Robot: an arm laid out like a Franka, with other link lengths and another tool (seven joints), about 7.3 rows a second.
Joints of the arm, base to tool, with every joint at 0 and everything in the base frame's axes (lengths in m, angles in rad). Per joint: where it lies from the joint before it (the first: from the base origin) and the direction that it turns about. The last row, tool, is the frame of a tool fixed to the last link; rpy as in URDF.
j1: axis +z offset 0 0 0.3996
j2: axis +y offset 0 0 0
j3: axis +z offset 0 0 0.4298
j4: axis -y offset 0.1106 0 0
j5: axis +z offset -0.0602 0 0.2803
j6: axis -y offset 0 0 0
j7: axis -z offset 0.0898 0 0
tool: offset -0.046 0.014 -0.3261 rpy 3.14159 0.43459 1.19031
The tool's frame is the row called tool.
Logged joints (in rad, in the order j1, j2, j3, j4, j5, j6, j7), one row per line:
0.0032, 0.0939, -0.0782, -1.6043, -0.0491, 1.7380, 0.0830
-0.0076, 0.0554, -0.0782, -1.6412, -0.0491, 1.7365, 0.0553
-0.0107, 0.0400, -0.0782, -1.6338, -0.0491, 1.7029, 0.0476
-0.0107, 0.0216, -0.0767, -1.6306, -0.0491, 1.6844, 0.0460
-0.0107, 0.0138, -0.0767, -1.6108, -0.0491, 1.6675, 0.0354
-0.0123, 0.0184, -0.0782, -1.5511, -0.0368, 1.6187, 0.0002
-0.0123, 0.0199, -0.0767, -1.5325, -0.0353, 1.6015, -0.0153
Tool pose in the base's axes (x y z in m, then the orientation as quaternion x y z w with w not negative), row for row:
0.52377, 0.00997, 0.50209, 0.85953, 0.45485, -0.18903, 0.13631
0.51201, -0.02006, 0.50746, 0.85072, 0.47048, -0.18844, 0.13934
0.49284, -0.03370, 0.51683, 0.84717, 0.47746, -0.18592, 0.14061
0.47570, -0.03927, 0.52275, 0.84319, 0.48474, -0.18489, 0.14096
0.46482, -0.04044, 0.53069, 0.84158, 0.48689, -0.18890, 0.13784
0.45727, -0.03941, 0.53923, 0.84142, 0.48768, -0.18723, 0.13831
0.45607, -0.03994, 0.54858, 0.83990, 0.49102, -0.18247, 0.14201
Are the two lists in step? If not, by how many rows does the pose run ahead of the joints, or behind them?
The pose runs 2 rows behind the joints: the pose in row i belongs to the joints in row i - 2.
